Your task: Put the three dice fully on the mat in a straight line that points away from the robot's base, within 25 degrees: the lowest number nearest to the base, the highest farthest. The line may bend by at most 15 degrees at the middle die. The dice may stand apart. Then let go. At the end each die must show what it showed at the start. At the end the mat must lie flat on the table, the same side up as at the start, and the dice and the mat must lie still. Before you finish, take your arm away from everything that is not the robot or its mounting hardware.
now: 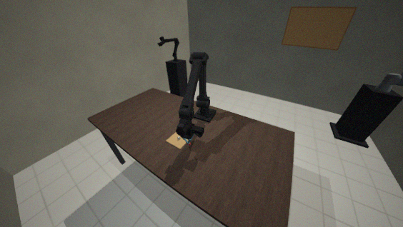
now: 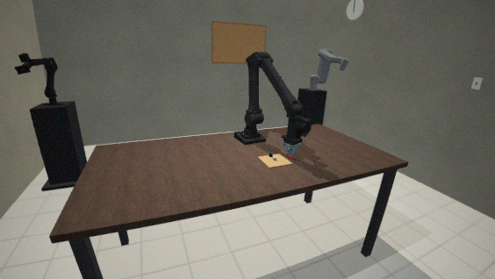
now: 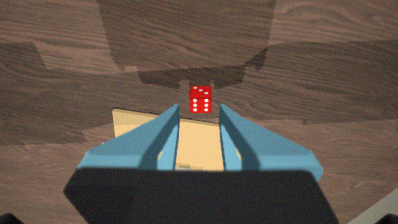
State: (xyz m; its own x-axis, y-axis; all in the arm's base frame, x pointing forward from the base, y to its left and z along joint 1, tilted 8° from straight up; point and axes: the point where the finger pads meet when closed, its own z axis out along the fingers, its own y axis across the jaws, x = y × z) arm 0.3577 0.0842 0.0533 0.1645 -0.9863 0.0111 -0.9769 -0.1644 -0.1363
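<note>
Now: hand 20 mm above the red die. The rest, counted from my hand: white die: 100 mm to the right, 20 mm below; black die: 50 mm behind, 100 mm to the right, 20 mm below; tan mat: 100 mm to the right, 30 mm below.
</note>
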